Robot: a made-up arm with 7 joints.
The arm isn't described. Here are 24 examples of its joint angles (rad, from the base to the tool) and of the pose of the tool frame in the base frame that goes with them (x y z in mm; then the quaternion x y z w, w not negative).
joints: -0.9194 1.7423 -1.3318 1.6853 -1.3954 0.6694 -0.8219
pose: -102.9 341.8 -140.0 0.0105 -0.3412 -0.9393 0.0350
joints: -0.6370 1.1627 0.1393 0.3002 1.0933 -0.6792 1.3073
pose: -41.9 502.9 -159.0 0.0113 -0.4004 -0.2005 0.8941
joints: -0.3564 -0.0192 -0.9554 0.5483 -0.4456 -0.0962 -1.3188
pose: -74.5 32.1 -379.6 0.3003 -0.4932 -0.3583 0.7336
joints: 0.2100 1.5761 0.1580 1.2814 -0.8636 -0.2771 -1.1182
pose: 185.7 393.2 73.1 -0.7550 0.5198 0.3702 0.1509
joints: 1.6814 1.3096 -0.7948 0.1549 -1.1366 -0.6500 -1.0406
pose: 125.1 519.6 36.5 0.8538 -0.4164 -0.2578 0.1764
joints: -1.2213 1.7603 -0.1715 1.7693 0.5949 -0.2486 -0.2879
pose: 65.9 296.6 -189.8 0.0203 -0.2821 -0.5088 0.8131
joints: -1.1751 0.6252 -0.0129 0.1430 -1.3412 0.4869 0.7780
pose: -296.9 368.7 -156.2 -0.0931 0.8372 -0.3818 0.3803
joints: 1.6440 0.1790 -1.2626 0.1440 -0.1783 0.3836 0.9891
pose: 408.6 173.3 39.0 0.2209 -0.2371 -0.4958 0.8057
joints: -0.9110 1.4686 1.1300 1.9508 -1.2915 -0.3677 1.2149
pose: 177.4 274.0 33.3 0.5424 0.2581 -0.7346 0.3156
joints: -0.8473 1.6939 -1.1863 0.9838 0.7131 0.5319 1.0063
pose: -46.8 466.5 -128.0 -0.0383 0.6509 -0.0976 0.7519
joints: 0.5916 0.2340 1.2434 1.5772 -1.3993 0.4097 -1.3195
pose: 141.1 367.0 -90.0 0.9262 0.0085 0.3747 0.0407
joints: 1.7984 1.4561 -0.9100 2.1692 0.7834 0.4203 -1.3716
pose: 117.4 200.7 135.5 0.4394 -0.8580 0.2522 0.0841
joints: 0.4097 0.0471 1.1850 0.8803 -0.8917 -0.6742 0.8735
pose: 187.2 292.3 -279.7 0.0905 -0.6161 -0.2051 0.7551
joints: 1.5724 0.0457 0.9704 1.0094 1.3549 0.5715 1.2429
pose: 309.6 287.6 100.0 0.6394 0.6654 0.1015 0.3716
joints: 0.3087 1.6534 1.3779 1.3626 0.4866 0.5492 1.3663
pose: -29.5 359.7 221.1 0.2333 -0.7793 -0.3479 0.4661
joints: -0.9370 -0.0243 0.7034 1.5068 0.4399 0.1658 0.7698
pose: -85.5 256.9 -259.3 -0.1178 -0.3617 0.2227 0.8976
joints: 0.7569 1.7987 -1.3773 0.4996 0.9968 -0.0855 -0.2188
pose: 19.1 528.6 7.7 0.7071 -0.2332 0.0481 0.6659
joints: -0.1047 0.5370 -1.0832 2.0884 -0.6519 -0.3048 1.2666
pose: 66.4 43.5 -178.2 -0.3413 -0.2678 -0.8944 0.1085
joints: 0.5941 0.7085 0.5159 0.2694 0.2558 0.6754 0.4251
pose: 202.7 413.2 -214.1 -0.0948 -0.3078 0.3868 0.8641
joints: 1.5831 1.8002 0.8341 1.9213 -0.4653 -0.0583 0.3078
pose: -173.1 226.1 129.1 -0.8986 0.3309 -0.1461 0.2483
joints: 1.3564 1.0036 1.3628 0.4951 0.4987 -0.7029 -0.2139
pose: 128.9 508.1 -7.2 -0.1367 0.6113 -0.7320 0.2679
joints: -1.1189 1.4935 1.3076 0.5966 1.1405 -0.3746 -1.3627
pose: 88.2 513.7 9.0 0.6983 -0.4238 0.5704 0.0861
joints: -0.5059 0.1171 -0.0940 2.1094 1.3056 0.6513 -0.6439
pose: 106.8 123.0 -174.1 -0.2895 -0.2496 0.2962 0.8753
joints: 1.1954 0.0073 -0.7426 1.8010 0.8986 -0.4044 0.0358
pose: 203.1 -7.8 80.3 -0.5456 -0.8148 -0.1917 0.0399
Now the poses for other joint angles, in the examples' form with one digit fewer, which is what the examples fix.
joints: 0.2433 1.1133 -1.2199 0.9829 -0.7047 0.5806 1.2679
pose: 127 345 -265 0.110 0.488 -0.533 0.683
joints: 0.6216 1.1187 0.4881 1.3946 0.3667 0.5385 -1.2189
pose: 158 388 89 0.618 -0.510 0.553 0.228
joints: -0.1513 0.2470 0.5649 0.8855 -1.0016 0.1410 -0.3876
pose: 88 294 -323 0.567 -0.194 -0.200 0.775
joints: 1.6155 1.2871 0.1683 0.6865 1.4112 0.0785 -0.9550
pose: 76 486 133 -0.089 -0.600 0.790 0.085
